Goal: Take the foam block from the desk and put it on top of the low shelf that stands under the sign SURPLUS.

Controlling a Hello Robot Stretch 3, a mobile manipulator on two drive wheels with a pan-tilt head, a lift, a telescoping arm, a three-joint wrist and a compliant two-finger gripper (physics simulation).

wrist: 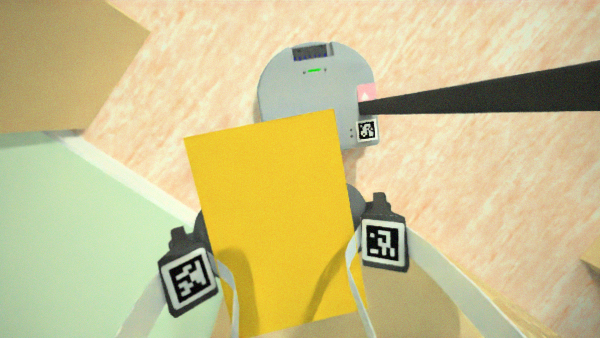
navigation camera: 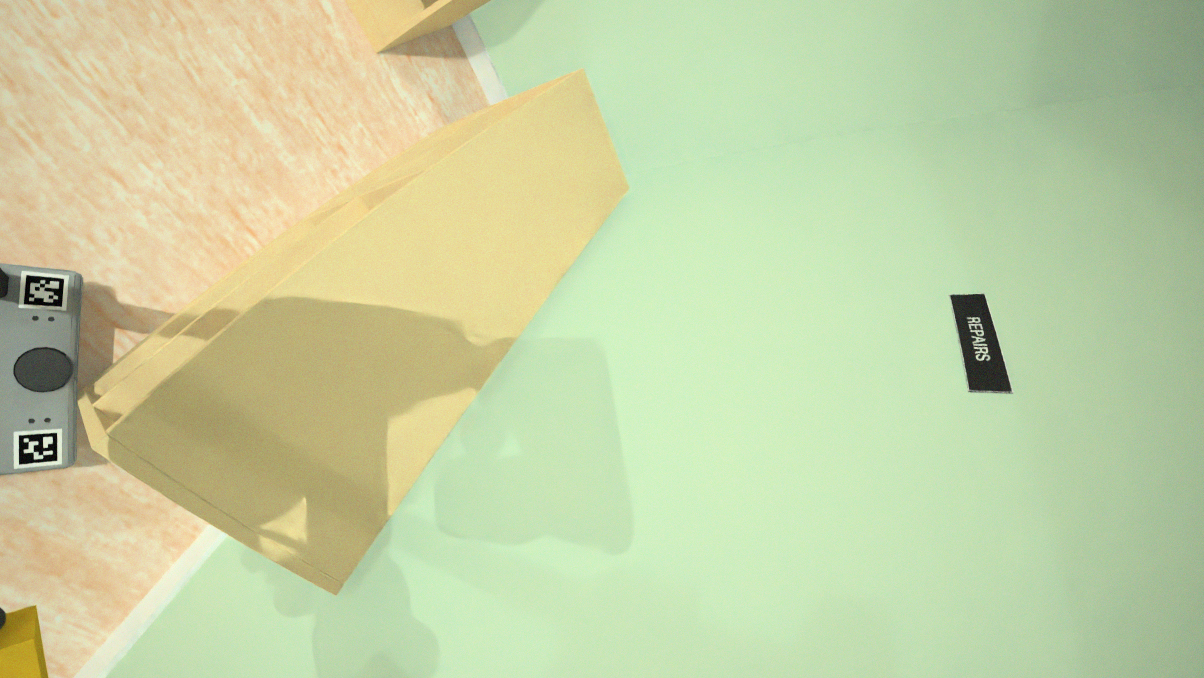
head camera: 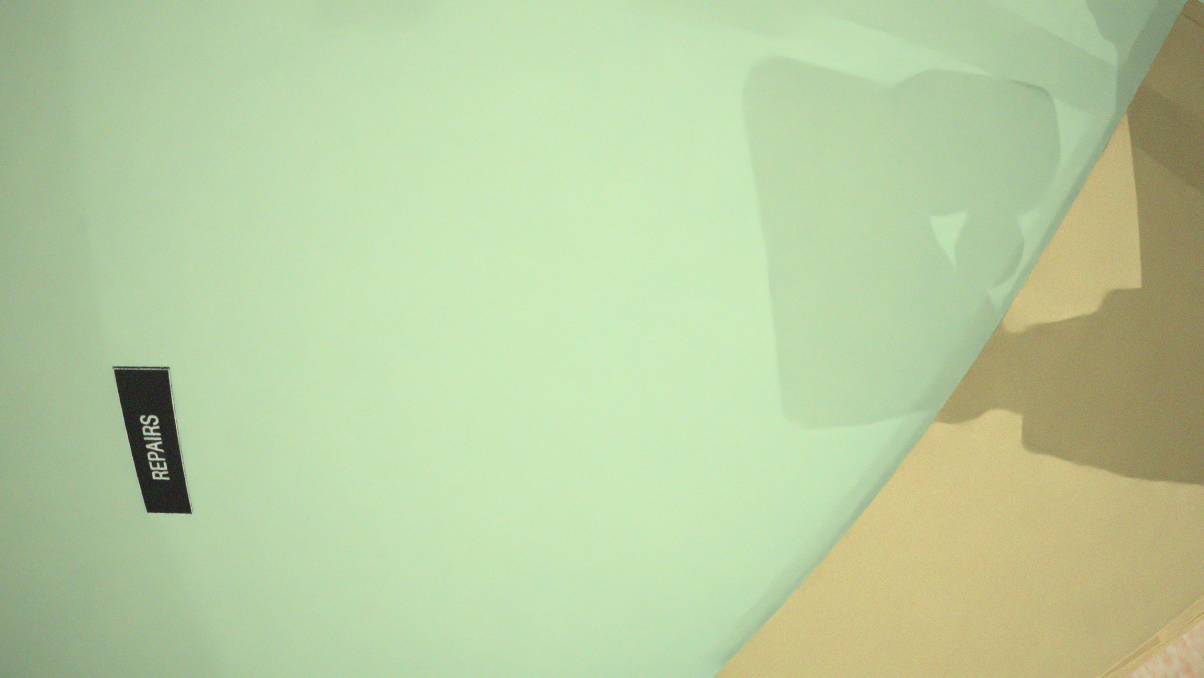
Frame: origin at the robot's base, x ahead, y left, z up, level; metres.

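Seen in the pictures: gripper, fingertip midpoint: (wrist: 282, 216); robot's base, link origin: (navigation camera: 43, 365).
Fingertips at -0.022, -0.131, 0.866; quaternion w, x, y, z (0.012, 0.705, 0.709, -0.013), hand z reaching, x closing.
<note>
Offsets run from my fingertips to a thing's top centre, as dx, dy, dz. "pt": to the spot under its first point. Level surfaces: height alone.
The yellow foam block @[-0.011, +0.000, +0.052] (wrist: 270, 170) is held in my gripper (wrist: 282, 216) in the wrist view; the fingers press on its two long sides. A yellow corner of the block (navigation camera: 21, 648) shows at the lower left of the navigation view. The black sign on the green wall reads REPAIRS @[pt +0.794, +0.226, +0.535] (head camera: 155, 454) (navigation camera: 979, 343). A tan shelf @[dz -0.256] (head camera: 943, 547) (navigation camera: 471, 244) (wrist: 60, 65) stands below that sign, against the wall. The sign SURPLUS does not show in these views. Another tan surface @[dz -0.256] (wrist: 415, 300) lies below the block, partly hidden by it; I cannot tell which shelf it is.
My grey base (navigation camera: 69, 336) (wrist: 310, 95) is close to the near corner of the shelf under REPAIRS. The black mast (wrist: 475, 90) crosses the wrist view's right side. Tan furniture shows at the navigation view's top @[dz -0.787] (navigation camera: 404, 21) and the wrist view's right edge (wrist: 594, 252).
</note>
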